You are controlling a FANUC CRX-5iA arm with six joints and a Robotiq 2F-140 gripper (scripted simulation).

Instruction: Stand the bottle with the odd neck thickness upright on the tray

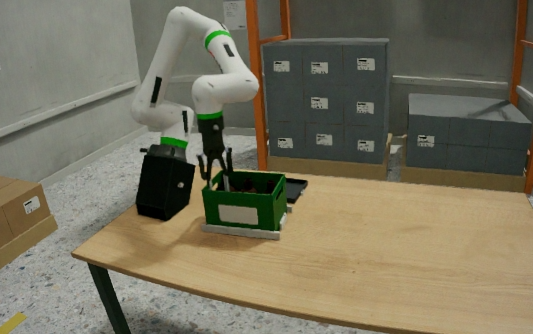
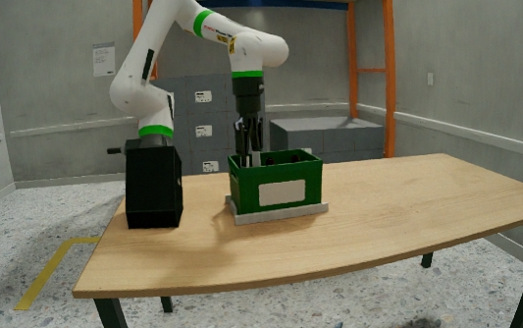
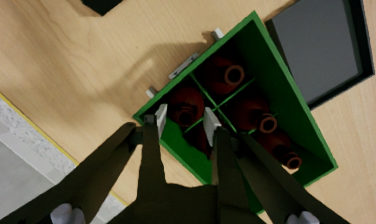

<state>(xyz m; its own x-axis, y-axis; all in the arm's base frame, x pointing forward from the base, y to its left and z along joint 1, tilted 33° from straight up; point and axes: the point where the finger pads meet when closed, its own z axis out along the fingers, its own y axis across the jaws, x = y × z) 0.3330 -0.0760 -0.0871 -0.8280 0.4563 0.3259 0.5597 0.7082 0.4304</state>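
Now: the brown bottle 2 cm behind my hand, 8 cm to the left of it and 8 cm below it. Round my hand: green crate: 8 cm ahead, 6 cm to the left, 9 cm below; dark tray: 6 cm ahead, 34 cm to the left, 16 cm below.
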